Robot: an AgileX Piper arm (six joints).
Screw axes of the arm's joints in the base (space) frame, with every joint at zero. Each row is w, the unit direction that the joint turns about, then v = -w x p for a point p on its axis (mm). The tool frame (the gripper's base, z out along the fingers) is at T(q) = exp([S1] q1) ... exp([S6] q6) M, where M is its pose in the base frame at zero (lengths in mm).
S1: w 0 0 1 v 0 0 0
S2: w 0 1 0 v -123 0 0
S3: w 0 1 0 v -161.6 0 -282.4
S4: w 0.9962 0 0.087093 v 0 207.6 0
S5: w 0 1 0 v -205.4 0 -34.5
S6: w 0.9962 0 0.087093 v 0 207.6 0
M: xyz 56.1 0 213.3 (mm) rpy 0 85.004 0 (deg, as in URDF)
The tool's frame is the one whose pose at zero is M.
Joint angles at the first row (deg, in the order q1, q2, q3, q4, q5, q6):
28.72 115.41 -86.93 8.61 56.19 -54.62
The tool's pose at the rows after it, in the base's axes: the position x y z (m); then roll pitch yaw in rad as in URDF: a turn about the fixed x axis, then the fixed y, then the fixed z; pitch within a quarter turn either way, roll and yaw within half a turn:
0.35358 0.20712 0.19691 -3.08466 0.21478 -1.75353
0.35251 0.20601 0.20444 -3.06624 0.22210 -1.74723
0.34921 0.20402 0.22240 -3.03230 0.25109 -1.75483
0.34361 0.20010 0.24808 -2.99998 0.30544 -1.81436
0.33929 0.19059 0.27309 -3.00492 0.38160 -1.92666
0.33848 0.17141 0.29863 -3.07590 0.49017 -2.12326
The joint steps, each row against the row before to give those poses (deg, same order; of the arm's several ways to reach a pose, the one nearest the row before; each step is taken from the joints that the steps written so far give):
0.00 -0.53 -0.04 0.23 0.84 0.00
0.00 -1.07 0.00 -0.35 0.00 0.00
0.00 -2.53 0.00 -0.11 -0.11 0.94
-0.13 -3.65 0.00 0.14 -0.21 3.90
-1.24 -3.59 0.00 1.63 0.00 5.05
-3.39 -3.62 0.00 4.49 -0.05 5.91

